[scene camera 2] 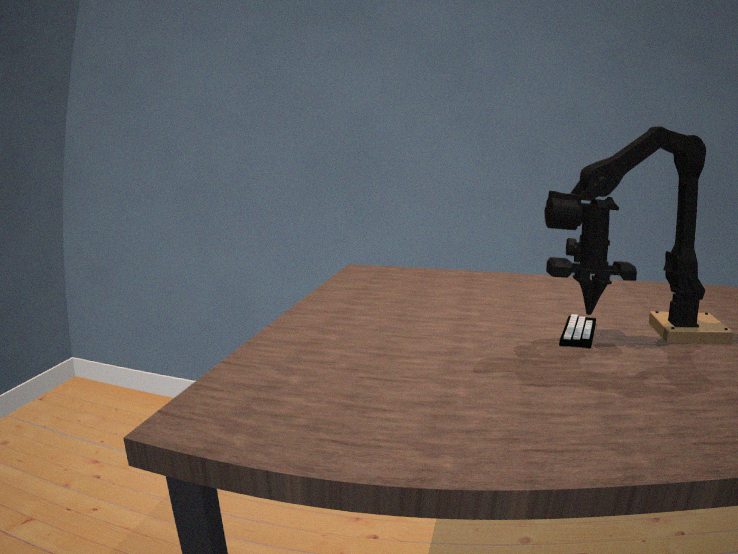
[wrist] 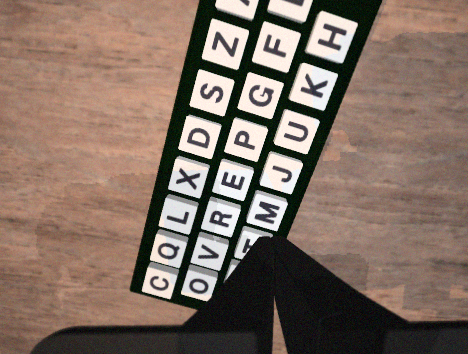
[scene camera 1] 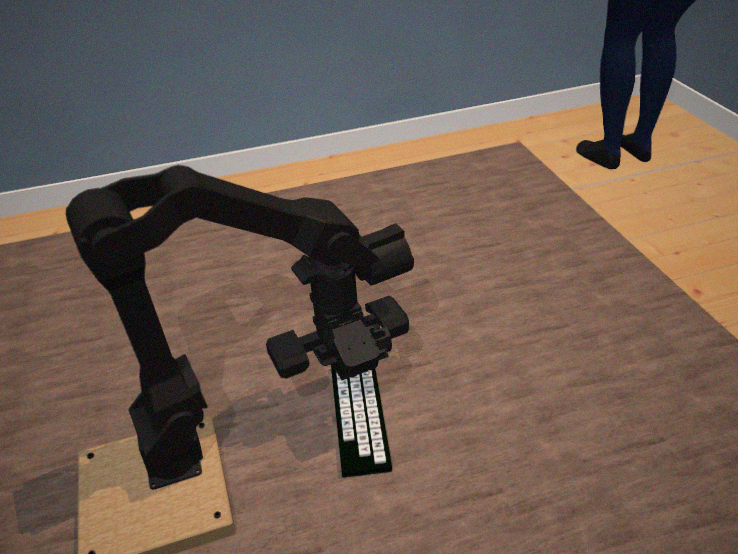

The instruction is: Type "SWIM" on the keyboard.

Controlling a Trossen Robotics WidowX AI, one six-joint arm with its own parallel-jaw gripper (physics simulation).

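Pixels of known places: gripper, fingertip midpoint: [scene camera 2: 588, 314] [wrist: 270, 248] [scene camera 1: 342, 377]; arm's base, link origin: [scene camera 2: 683, 323] [scene camera 1: 173, 462].
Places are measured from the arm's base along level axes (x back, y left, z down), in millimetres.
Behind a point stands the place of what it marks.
Observation:
The keyboard [scene camera 1: 357, 466] @(x -223, y -85, z 13 mm) [scene camera 2: 575, 344] @(x -278, y 98, z 20 mm) [wrist: 365, 7] @(x -215, y -46, z 13 mm) is a dark green board with three rows of white letter keys, lying flat on the table. The S key [scene camera 1: 372, 412] @(x -271, y -12, z 8 mm) [wrist: 212, 93] @(x -271, y -11, z 8 mm) and M key [scene camera 1: 343, 391] @(x -245, y 40, z 8 mm) [wrist: 266, 211] @(x -245, y 38, z 8 mm) are readable. The I key [scene camera 1: 379, 456] @(x -254, y -84, z 8 mm) is at the near end in scene camera 1. No W is readable; one key beyond the T key [wrist: 247, 245] @(x -252, y 55, z 8 mm) is mostly covered by the fingers. My gripper [scene camera 2: 589, 313] @(x -245, y 38, z -23 mm) [wrist: 270, 248] @(x -245, y 38, z -23 mm) is shut and empty, pointing down, its tips a little above the keyboard's far end, overlapping T in the wrist view.
The arm's wooden base plate [scene camera 1: 178, 527] @(x 6, y -96, z 0 mm) [scene camera 2: 694, 335] @(x 9, y 64, z 9 mm) stands beside the keyboard on the brown table [scene camera 1: 536, 357] @(x -546, y 11, z 26 mm) [scene camera 2: 357, 387] @(x -630, y 339, z 26 mm). A person's legs [scene camera 1: 618, 77] show on the floor beyond the table in scene camera 1.

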